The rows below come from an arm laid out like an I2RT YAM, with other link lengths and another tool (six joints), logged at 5 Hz.
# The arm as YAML. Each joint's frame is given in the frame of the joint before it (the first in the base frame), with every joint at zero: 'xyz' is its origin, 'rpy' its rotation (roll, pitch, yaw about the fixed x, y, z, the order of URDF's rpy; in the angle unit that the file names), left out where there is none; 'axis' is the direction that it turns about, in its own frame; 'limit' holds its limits. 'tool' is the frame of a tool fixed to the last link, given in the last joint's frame.
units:
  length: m
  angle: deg
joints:
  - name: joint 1
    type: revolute
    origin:
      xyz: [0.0, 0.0, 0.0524]
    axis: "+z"
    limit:
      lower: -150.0
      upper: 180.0
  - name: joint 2
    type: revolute
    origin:
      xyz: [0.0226, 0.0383, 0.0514]
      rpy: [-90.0, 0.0, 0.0]
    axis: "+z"
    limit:
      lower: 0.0
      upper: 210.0
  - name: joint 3
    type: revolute
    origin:
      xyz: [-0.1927, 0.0, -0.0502]
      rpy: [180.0, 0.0, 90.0]
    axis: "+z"
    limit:
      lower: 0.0
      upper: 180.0
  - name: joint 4
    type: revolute
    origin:
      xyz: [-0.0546, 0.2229, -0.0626]
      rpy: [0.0, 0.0, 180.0]
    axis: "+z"
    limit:
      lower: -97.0
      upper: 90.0
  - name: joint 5
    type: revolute
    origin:
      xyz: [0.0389, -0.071, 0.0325]
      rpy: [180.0, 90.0, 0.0]
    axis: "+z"
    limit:
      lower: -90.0
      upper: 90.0
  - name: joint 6
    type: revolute
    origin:
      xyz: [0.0, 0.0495, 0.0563]
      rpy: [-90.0, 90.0, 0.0]
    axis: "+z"
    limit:
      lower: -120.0
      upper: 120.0
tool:
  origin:
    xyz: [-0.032, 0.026, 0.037]
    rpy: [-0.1, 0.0, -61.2]
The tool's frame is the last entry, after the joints.
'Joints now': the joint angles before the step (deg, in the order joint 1, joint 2, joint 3, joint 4, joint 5, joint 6). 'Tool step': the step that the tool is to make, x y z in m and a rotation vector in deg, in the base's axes. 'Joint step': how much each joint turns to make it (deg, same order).
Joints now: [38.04 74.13 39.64 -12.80 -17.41 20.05]
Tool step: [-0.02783 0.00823 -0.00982 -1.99 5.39 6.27]
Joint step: [4.83 1.36 -0.28 -3.69 -2.44 0.18]
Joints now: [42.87 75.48 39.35 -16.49 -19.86 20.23]
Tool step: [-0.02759 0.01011 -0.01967 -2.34 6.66 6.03]
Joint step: [5.31 5.56 0.00 -0.33 -2.97 1.25]
